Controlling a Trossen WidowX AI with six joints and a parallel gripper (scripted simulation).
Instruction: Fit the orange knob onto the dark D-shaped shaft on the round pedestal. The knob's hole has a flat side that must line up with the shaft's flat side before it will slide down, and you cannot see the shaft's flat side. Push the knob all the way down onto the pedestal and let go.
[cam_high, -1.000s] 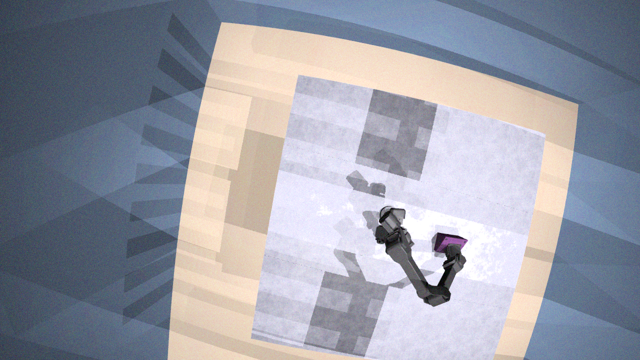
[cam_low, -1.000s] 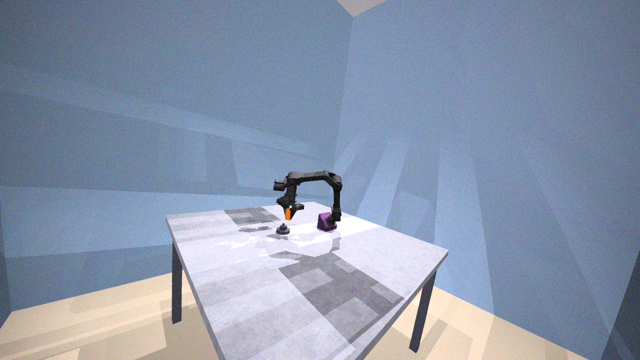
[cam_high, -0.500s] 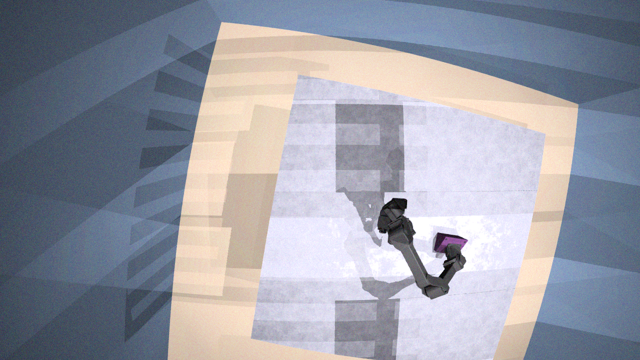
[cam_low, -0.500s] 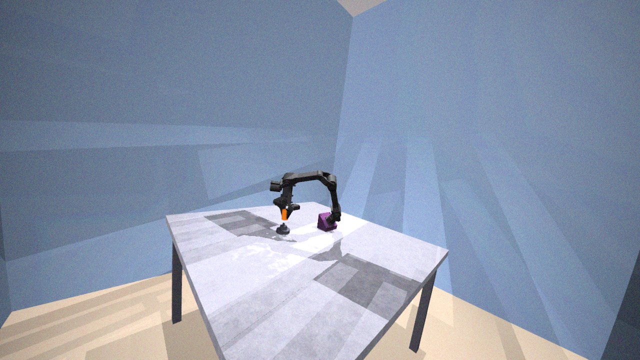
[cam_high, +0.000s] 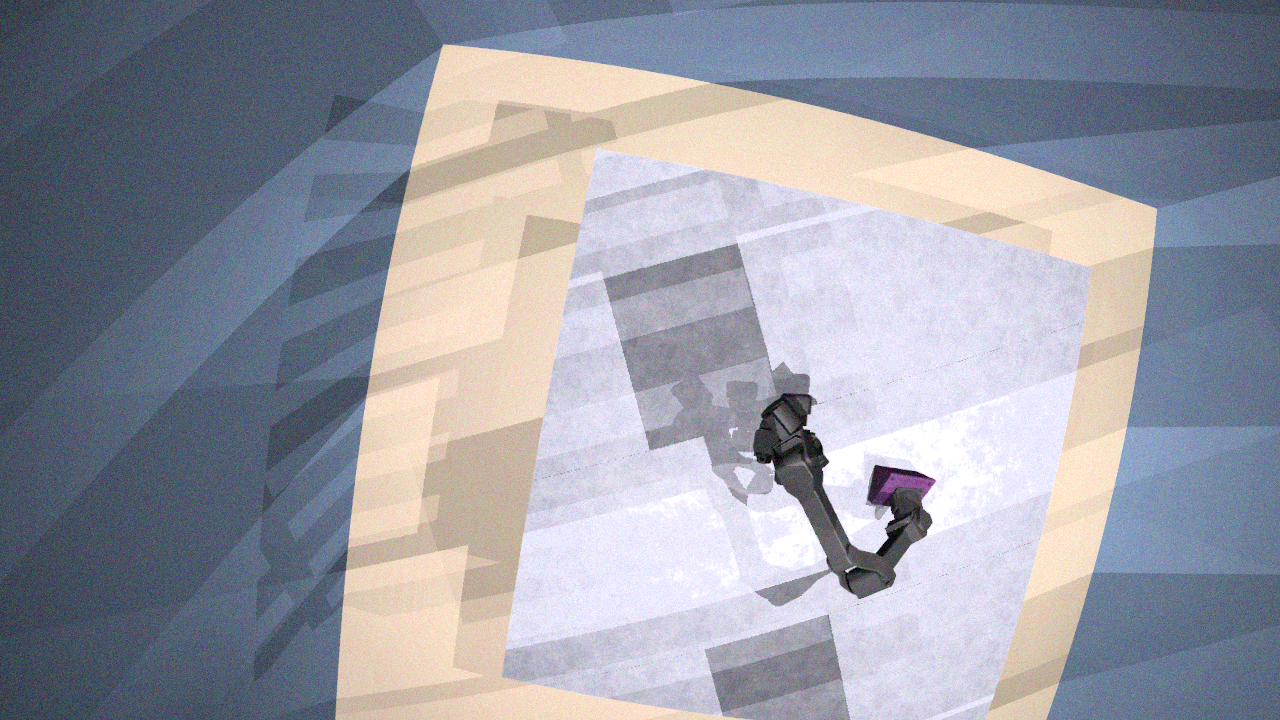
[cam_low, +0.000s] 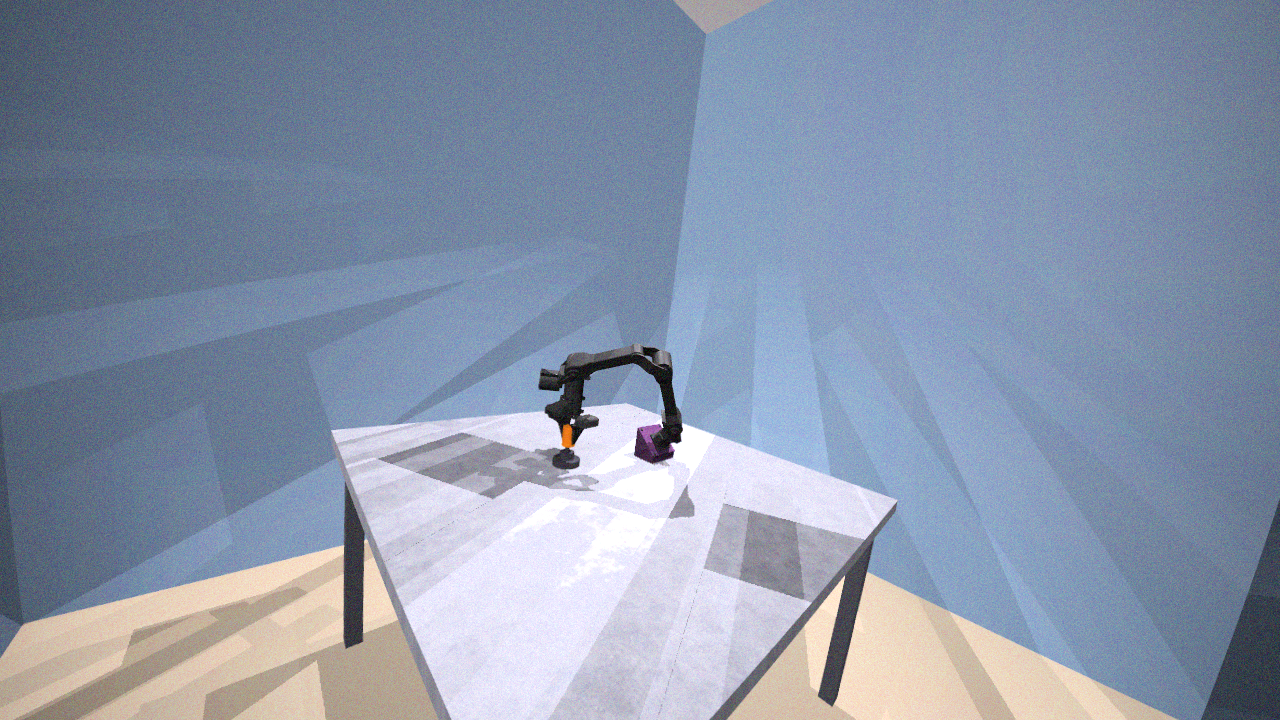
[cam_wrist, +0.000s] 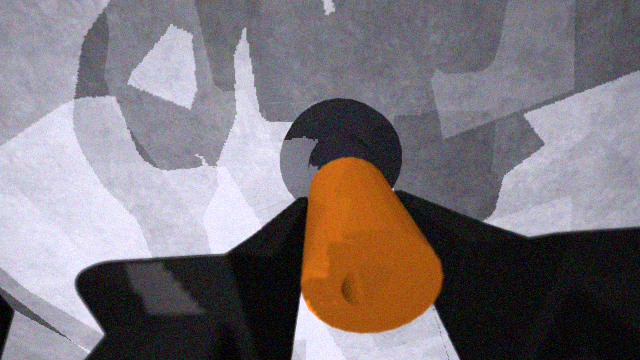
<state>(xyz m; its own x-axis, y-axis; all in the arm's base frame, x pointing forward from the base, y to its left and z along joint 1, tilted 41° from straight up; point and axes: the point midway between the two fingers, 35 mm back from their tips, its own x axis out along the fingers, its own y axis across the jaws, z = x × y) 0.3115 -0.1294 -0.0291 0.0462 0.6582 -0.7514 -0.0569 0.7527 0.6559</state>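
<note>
Now: gripper tip 20 mm below the orange knob. From my gripper tip the other things lie so: short shaft 40 mm below.
</note>
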